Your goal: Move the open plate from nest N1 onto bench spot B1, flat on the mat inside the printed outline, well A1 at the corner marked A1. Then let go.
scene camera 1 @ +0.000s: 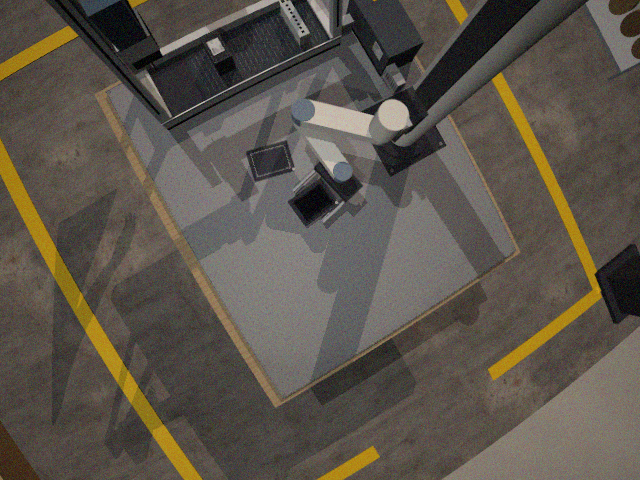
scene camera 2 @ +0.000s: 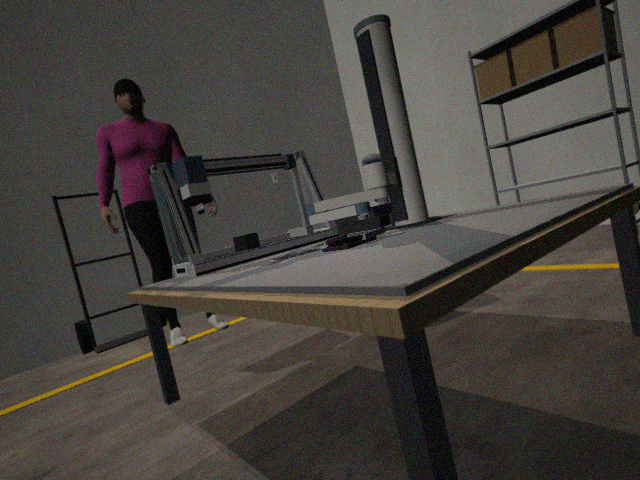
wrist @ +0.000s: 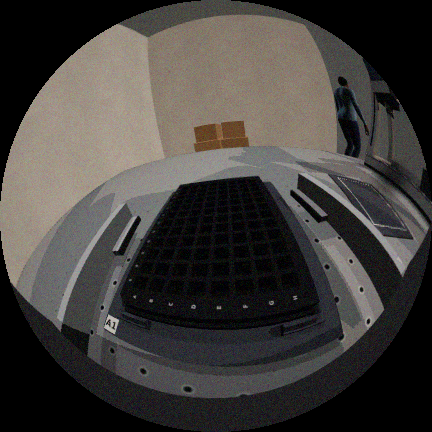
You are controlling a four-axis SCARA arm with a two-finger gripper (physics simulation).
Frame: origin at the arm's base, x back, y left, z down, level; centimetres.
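Seen in the pictures: gripper, between the fingertips: [scene camera 1: 307, 206] [scene camera 2: 343, 240] [wrist: 212, 194].
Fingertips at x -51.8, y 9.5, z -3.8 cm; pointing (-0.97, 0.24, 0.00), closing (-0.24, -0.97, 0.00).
Note:
Offsets run from my fingertips to a thing's top centre. "*": to the spot under its first point. Level surfaces: height alone.
The open plate {dx +2.9, dy -0.7, dz -0.1 cm} [scene camera 1: 314, 202] [scene camera 2: 342, 242] [wrist: 220, 245] is black with a grid of wells and sits flat in the dark nest {dx +2.9, dy -0.7, dz +0.7 cm} [wrist: 225, 347]. In the wrist view its letters A to H run along the near edge, with the A end beside the nest's white A1 tag {* dx +11.0, dy +3.9, dz +1.3 cm} [wrist: 111, 324]. My gripper [scene camera 1: 318, 198] [wrist: 212, 194] is open, one finger on each side of the plate with a gap at both sides. The bench-spot mat {dz +2.3 cm} [scene camera 1: 270, 160] [wrist: 367, 204], dark with a thin light printed outline, lies to the right in the wrist view. Its A1 mark cannot be made out.
A gantry frame [scene camera 1: 253, 82] [scene camera 2: 248, 162] stands along one table side, with a small dark block {* dx -1.5, dy -61.0, dz -7.1 cm} [scene camera 1: 224, 64] [scene camera 2: 246, 241] inside. The arm's column [scene camera 1: 496, 67] [scene camera 2: 408, 129] and a dark box {* dx +63.1, dy -42.4, dz -9.0 cm} [scene camera 1: 395, 33] are near it. A person [scene camera 2: 139, 142] [wrist: 347, 115] stands beyond the table.

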